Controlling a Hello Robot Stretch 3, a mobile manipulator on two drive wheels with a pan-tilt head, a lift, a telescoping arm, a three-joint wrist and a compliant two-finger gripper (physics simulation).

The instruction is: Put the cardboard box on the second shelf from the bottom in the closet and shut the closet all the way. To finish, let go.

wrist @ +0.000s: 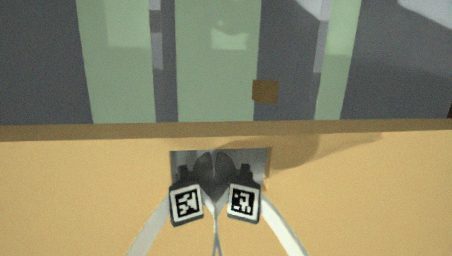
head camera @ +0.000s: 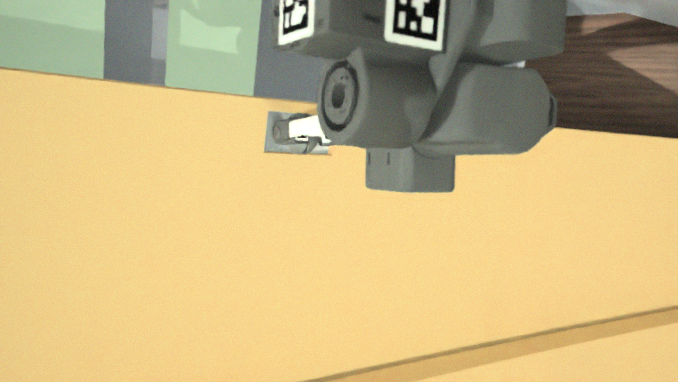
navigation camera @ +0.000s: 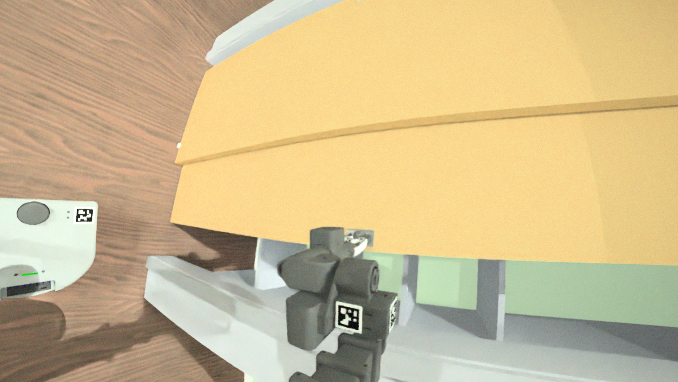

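Where they show: gripper, fingertip midpoint: (head camera: 294,134) (navigation camera: 361,237); robot's base at its link origin: (navigation camera: 34,212).
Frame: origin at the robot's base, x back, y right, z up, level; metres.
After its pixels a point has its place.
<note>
My gripper (head camera: 290,132) @(z 1.059, x 0.010, y 0.516 m) (navigation camera: 361,236) @(z 1.059, x 0.010, y 0.516 m) (wrist: 214,169) @(z 1.059, x 0.010, y 0.516 m) has its fingertips together in the recessed metal handle (head camera: 270,145) @(z 1.082, x -0.002, y 0.522 m) (navigation camera: 370,237) (wrist: 260,159) of a yellow sliding closet door (head camera: 200,225) @(z 1.149, x -0.080, y 0.522 m) (navigation camera: 450,190) @(z 1.267, x -0.103, y 0.526 m) (wrist: 75,200). The fingertips are shut with no object visible between them. The door's edge stands apart from the grey closet frame (navigation camera: 210,300) @(z 0.605, x 0.249, y 0.394 m), and the interior shows through the gap. A small brown square (wrist: 265,91), which looks like part of the cardboard box, shows inside the closet in the wrist view. Which shelf it is on cannot be told.
Grey shelves (navigation camera: 490,295) @(z 1.429, x 0.241, y 0.855 m) and a green back wall (head camera: 210,65) @(z 0.936, x 0.162, y 1.167 m) (navigation camera: 445,285) @(z 1.282, x 0.313, y 1.144 m) (wrist: 215,85) show through the opening. A second yellow door panel (navigation camera: 400,65) @(z 1.164, x -0.448, y 0.531 m) lies beyond the handled one. My pale base (navigation camera: 55,245) @(z 0.160, x 0.104, y 0.057 m) stands on the wooden floor (navigation camera: 110,125) @(z 0.000, x -0.391, y 0.196 m) at the left.
</note>
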